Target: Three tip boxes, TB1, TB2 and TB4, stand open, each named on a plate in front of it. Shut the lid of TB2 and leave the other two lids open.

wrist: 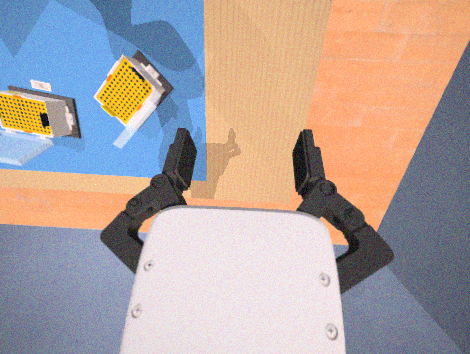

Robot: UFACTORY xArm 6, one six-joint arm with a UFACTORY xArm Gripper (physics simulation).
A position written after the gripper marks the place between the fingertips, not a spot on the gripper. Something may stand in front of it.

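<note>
Visible: clear lid (149, 106), blue mat (74, 53). Visible too: the gripper (243, 140).
</note>
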